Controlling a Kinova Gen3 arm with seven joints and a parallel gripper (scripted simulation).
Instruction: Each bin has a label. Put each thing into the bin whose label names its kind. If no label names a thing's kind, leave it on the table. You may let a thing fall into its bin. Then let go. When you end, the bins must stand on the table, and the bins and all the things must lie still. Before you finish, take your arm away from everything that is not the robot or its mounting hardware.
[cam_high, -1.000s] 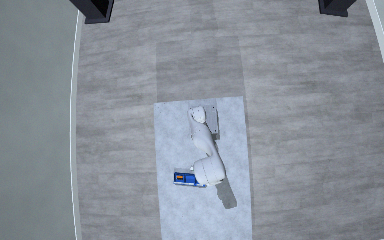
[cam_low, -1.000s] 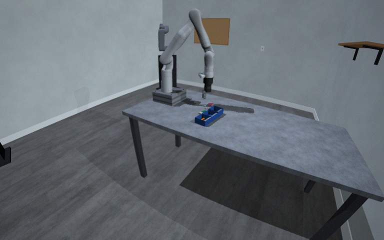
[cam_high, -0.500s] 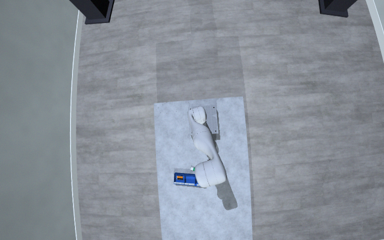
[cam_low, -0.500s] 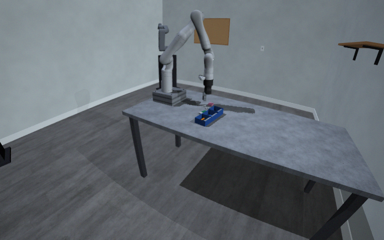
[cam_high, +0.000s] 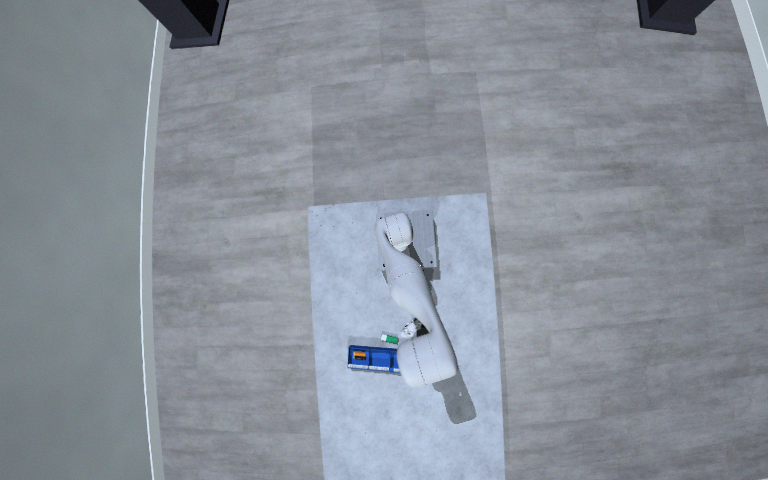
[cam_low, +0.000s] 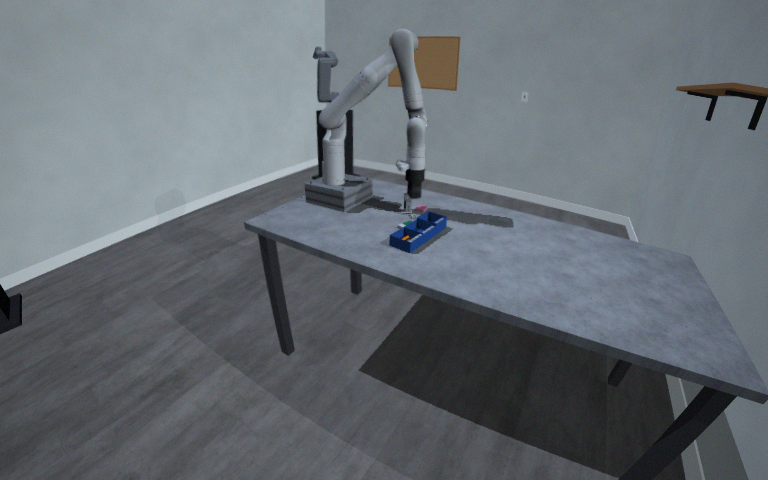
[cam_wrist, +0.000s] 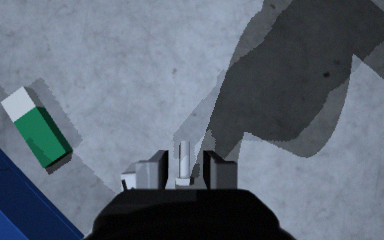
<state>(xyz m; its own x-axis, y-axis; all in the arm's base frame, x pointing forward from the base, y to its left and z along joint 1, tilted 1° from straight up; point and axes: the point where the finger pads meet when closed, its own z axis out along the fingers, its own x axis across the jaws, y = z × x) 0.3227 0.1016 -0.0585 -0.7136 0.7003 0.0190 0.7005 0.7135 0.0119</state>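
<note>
My gripper is now 3 cm above the grey rod and 1 cm short of it. From my hand the other things lie so: grey block 5 cm ahead, 3 cm below, 1 cm to the right; then orange battery 22 cm to the right, 14 cm ahead, 2 cm below; then pink thing 8 cm to the left, 3 cm below, 2 cm ahead.
</note>
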